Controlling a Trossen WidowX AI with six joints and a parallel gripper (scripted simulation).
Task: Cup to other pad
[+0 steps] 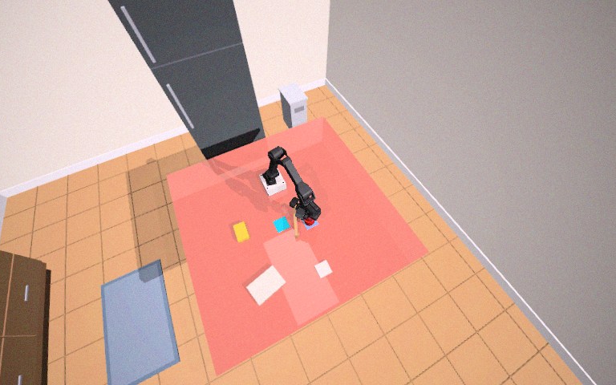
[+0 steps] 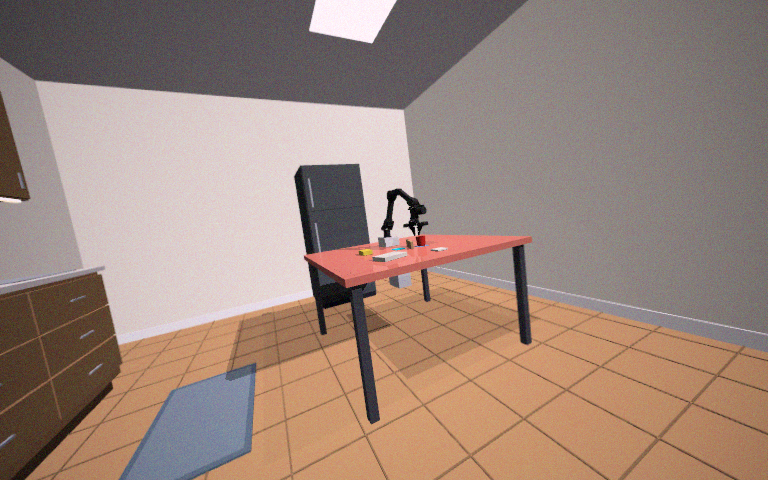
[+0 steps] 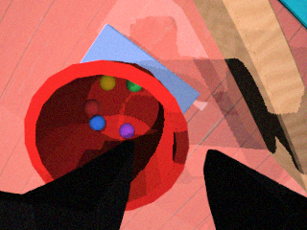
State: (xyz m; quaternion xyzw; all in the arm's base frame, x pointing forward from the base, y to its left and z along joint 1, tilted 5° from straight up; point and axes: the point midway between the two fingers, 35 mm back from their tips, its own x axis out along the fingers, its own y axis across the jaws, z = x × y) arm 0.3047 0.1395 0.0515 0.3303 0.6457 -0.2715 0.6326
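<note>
My gripper tip is 4 cm above the cup, 2 cm to the right of it and 2 cm short of it. The rest, counted from my gripper tip: cyan pad (15 cm to the right, 9 cm below, 2 cm behind); blue pad (9 cm below, 2 cm to the left, 2 cm ahead); tall tan block (7 cm to the right, 6 cm below).
</note>
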